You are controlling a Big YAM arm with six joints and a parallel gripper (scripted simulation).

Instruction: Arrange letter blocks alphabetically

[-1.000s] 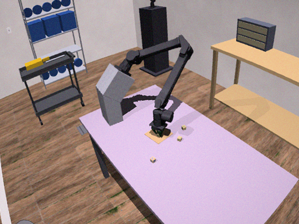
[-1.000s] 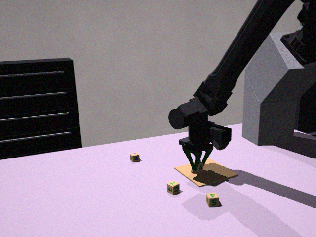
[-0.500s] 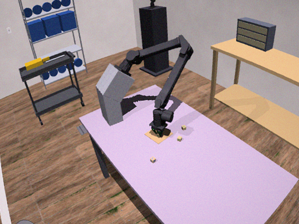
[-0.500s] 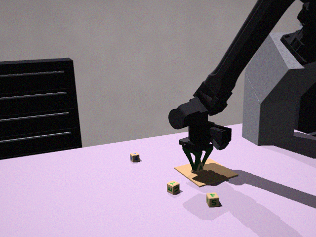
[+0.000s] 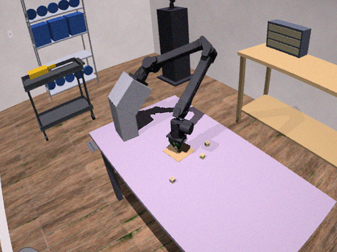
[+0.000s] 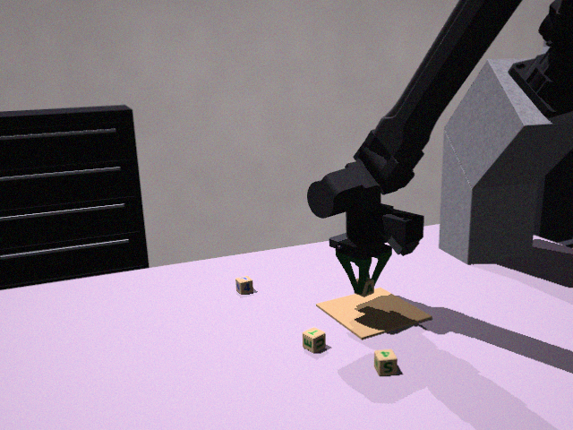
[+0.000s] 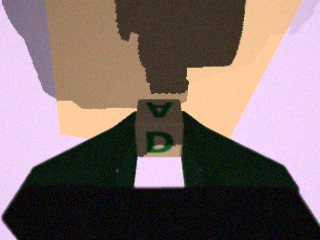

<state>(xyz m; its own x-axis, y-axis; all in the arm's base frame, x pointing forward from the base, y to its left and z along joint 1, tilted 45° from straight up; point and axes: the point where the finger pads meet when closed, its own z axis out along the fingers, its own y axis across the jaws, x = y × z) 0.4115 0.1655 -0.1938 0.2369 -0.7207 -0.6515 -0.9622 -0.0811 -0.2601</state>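
Right now my hand is 10 mm past the tan mat, 20 mm to the right of it and 40 mm above it. Round my hand: T block (140 mm ahead, 80 mm to the left, 30 mm below); then D block (right at my hand); then L block (160 mm ahead, 170 mm to the right, 30 mm below).
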